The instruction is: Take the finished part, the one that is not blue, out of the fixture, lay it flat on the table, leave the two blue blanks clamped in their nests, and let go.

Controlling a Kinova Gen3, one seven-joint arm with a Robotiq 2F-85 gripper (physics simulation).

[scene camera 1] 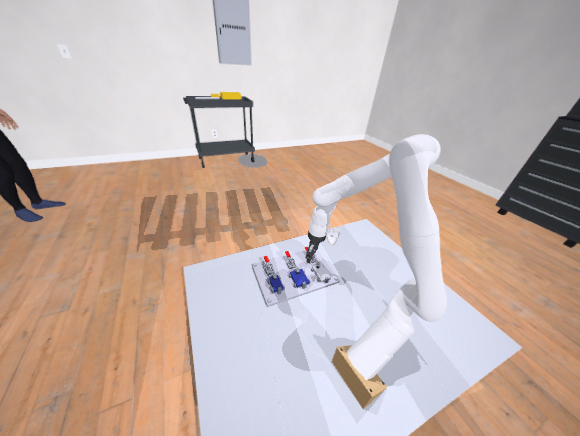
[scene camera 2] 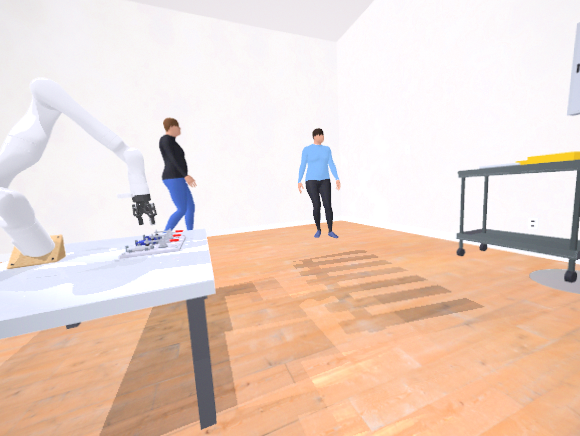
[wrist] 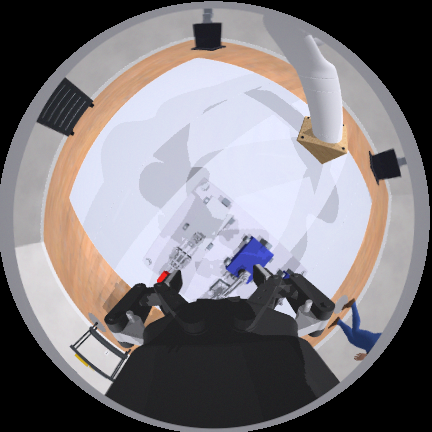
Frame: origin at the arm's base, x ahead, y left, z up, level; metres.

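Seen in the pictures: gripper, fingertip midpoint: (scene camera 1: 311,255) (scene camera 2: 147,225) (wrist: 216,275); arm's base, origin of the base link: (scene camera 1: 358,363) (scene camera 2: 40,247) (wrist: 326,132).
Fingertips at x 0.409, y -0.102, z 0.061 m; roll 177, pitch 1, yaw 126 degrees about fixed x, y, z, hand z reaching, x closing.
Pixels of each thing's top centre, then the offset from my fingertips to it. Level surfaces: height alone.
- clamp, middle of its top: (wrist: 172,266) (scene camera 2: 161,236) dz -0.057, dx +0.055, dy -0.053 m
- red handle, middle of its top: (wrist: 162,278) dz -0.075, dx +0.106, dy -0.060 m
- white table, its level: dz -0.122 m
The fixture plate (scene camera 1: 295,294) (scene camera 2: 165,249) (wrist: 167,235) lies on the table. Two blue blanks sit in neighbouring nests: one (scene camera 1: 300,277) (wrist: 250,256) in the middle, one (scene camera 1: 276,284) (wrist: 286,274) at the end, mostly hidden by a finger in the wrist view. The third nest shows grey pins (scene camera 1: 326,277) (wrist: 225,201) and a clamp (wrist: 180,257) with a red handle (wrist: 163,277). I cannot make out the non-blue part in or near it. My gripper (scene camera 1: 310,259) (scene camera 2: 146,221) (wrist: 216,275) is open and empty, pointing down above the clamp side of the plate, apart from it.
The white table (scene camera 1: 240,350) (scene camera 2: 100,300) (wrist: 225,85) carries the arm's wooden base (scene camera 1: 355,377) (scene camera 2: 37,254) (wrist: 322,147). Red clamp handles (scene camera 1: 266,259) (scene camera 1: 288,254) stand along the plate's far side. A dark cart (scene camera 1: 225,147) (scene camera 2: 520,170) and two people (scene camera 2: 174,160) (scene camera 2: 318,162) are beyond the table.
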